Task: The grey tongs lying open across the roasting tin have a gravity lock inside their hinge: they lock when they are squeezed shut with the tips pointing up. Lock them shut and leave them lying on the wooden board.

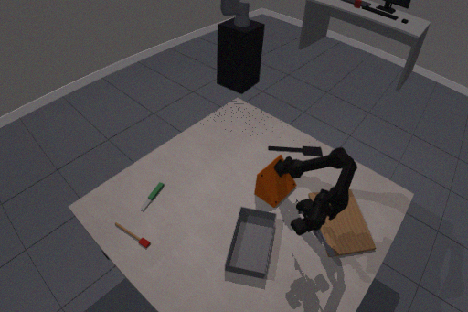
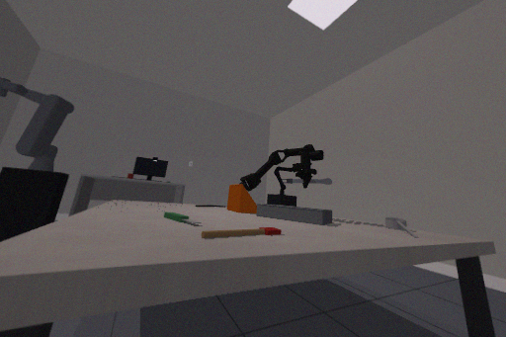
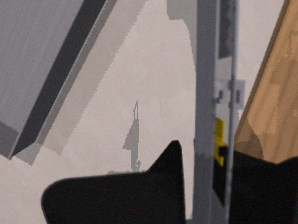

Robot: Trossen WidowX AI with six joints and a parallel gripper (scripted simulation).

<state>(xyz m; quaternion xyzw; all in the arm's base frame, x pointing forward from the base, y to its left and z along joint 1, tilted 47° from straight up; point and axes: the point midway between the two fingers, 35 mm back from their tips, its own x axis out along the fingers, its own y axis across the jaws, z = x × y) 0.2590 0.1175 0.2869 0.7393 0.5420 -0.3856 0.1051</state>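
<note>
The yellow lock piece lies 1 cm behind my gripper tip, 2 cm to the right of it and 4 cm above it. Round my gripper tip: black spatula (56 cm behind, 31 cm to the right, 16 cm below); wooden board (25 cm behind, 9 cm to the left, 15 cm below); grey roasting tin (11 cm ahead, 19 cm to the right, 13 cm below).
</note>
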